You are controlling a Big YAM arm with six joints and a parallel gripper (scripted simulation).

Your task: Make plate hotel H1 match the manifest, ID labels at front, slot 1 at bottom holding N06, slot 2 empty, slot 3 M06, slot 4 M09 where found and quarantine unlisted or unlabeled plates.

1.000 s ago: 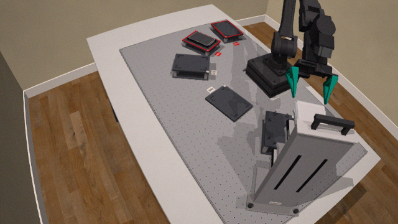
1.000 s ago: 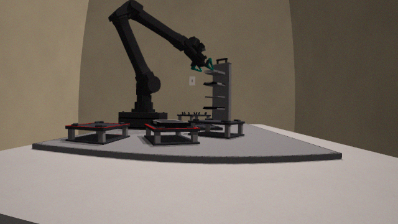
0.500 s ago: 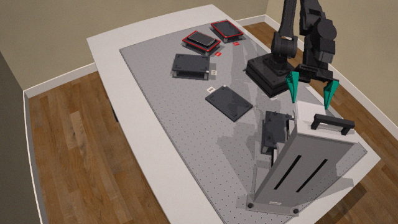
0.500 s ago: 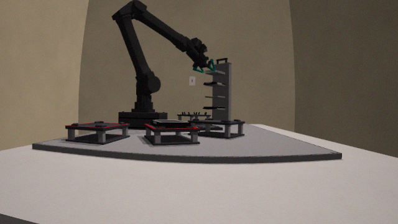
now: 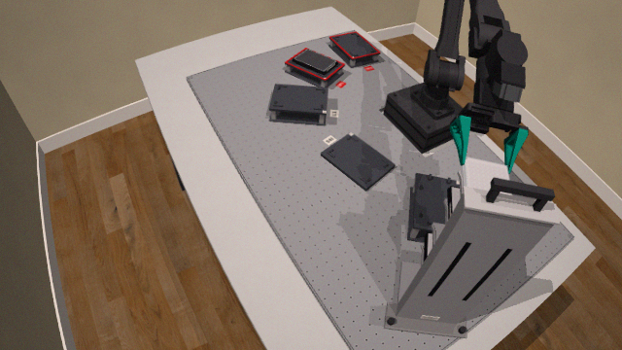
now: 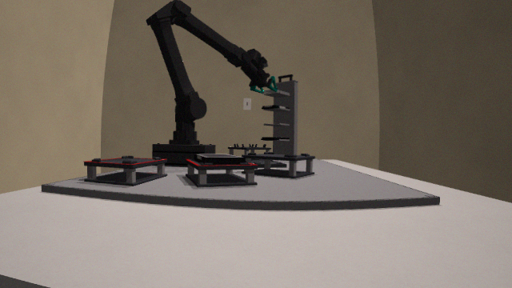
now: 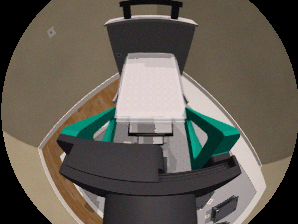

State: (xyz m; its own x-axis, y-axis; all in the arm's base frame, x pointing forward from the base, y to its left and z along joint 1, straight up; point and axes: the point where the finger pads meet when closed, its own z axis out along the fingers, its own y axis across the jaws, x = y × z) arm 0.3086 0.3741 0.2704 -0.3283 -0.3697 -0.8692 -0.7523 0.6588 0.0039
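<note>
Now: hand 4 cm to the right of the white plate and 4 cm short of it. Also, from my hand: H1 deck label: 34 cm below, 7 cm to the left, 7 cm behind; then plate hotel H1: 14 cm below, 10 cm to the left, 9 cm ahead; then red-rimmed quarantine nest: 79 cm to the right, 31 cm below, 31 cm behind.
</note>
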